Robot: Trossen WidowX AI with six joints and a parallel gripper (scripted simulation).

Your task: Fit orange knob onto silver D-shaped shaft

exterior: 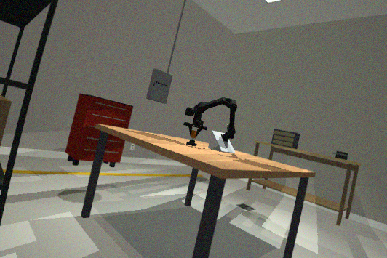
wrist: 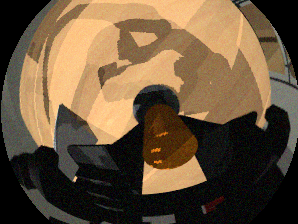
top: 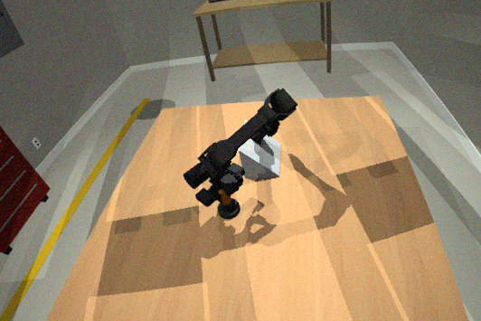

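Right now the orange knob is 30 mm above my gripper tip. Round my gripper tip: dark round pedestal (40 mm below).
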